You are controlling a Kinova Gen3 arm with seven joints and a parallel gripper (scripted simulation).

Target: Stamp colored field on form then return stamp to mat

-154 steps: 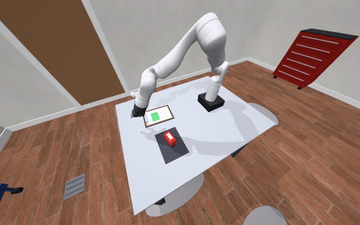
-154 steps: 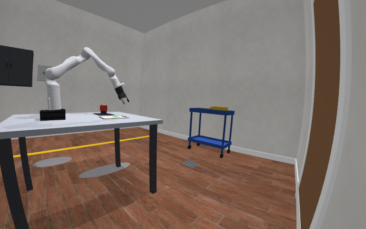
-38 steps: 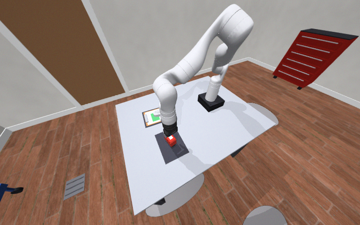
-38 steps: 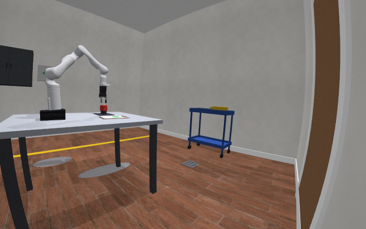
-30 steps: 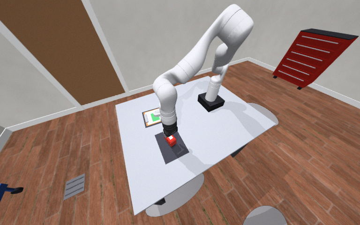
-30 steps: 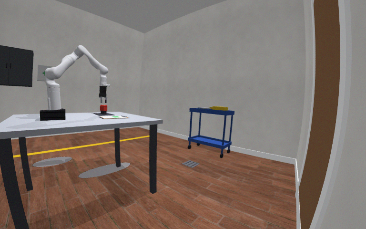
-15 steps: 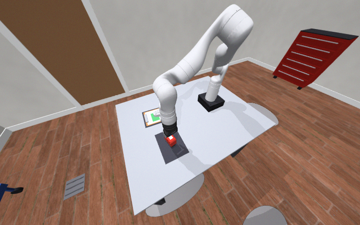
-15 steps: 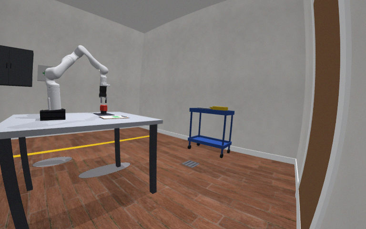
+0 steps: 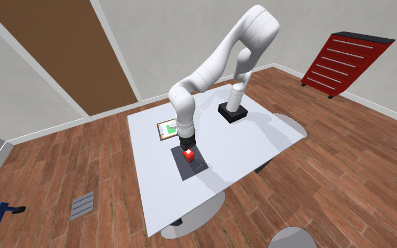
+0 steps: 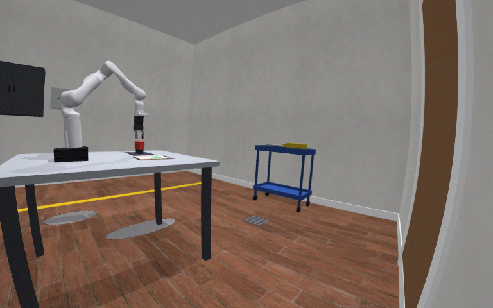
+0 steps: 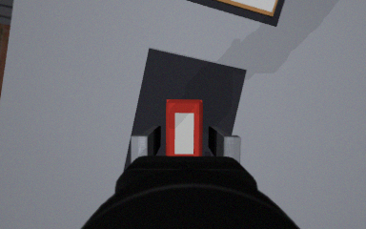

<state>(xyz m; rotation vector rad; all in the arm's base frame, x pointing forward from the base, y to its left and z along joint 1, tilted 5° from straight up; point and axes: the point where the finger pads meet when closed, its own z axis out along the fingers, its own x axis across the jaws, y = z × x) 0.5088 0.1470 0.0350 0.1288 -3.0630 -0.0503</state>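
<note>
My hand is 9 cm above the red stamp. Also, from my hand: dark mat 14 cm below; form 30 cm to the right, 14 cm below, 2 cm behind.
</note>
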